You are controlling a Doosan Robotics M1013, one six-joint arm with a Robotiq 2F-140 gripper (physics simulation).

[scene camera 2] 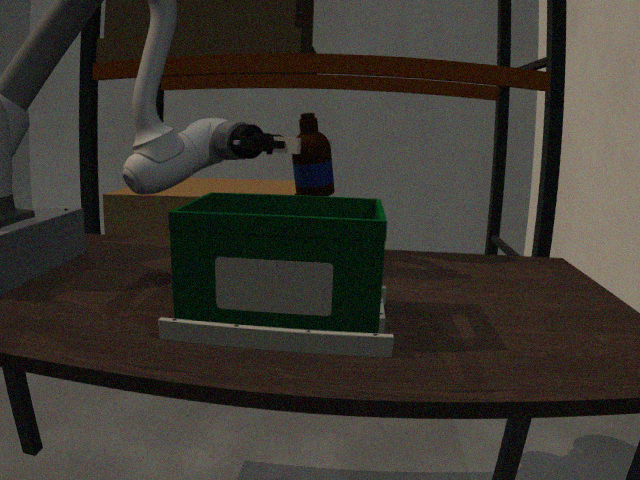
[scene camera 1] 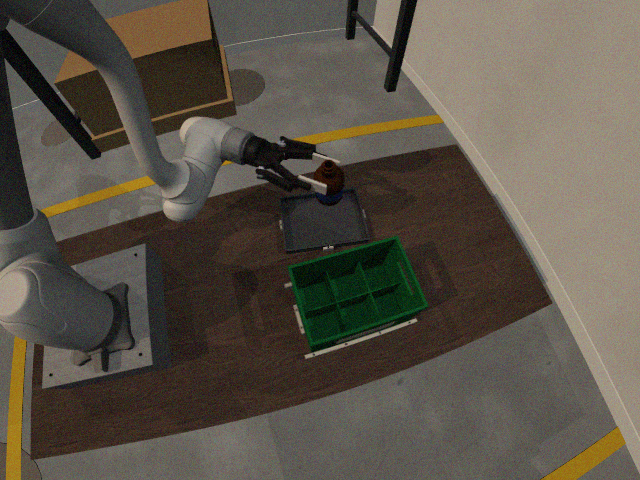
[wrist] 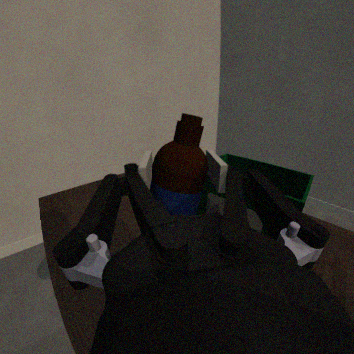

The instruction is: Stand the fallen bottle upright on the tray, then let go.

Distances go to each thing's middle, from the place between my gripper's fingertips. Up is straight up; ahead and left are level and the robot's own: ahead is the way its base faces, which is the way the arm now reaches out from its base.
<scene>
The brown bottle [scene camera 2: 313, 172] is 10 mm to the left of my hand and 20 mm below it.
</scene>
